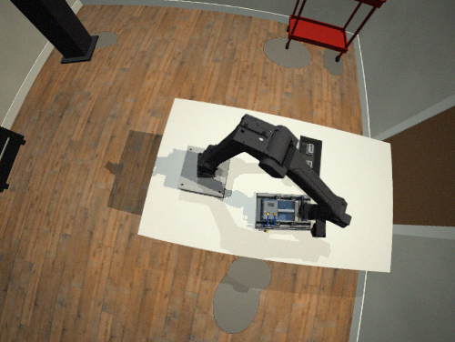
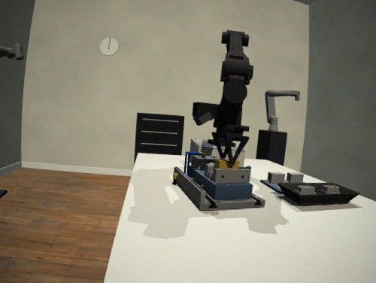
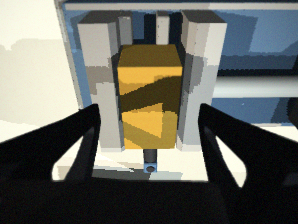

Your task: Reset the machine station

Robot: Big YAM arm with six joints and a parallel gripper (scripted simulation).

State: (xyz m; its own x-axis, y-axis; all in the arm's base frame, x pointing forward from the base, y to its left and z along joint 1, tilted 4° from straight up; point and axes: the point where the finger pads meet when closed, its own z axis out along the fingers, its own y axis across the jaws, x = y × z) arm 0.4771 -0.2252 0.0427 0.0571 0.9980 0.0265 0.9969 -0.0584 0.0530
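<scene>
Right now my hand is 20 mm above the yellow brass blank. From my hand the other things lie so: light cylinder: 90 mm behind, 10 mm to the left, 40 mm below; then vise: 70 mm behind, 10 mm to the left, 80 mm below; then dark rod: 50 mm to the left, 30 mm below.
</scene>
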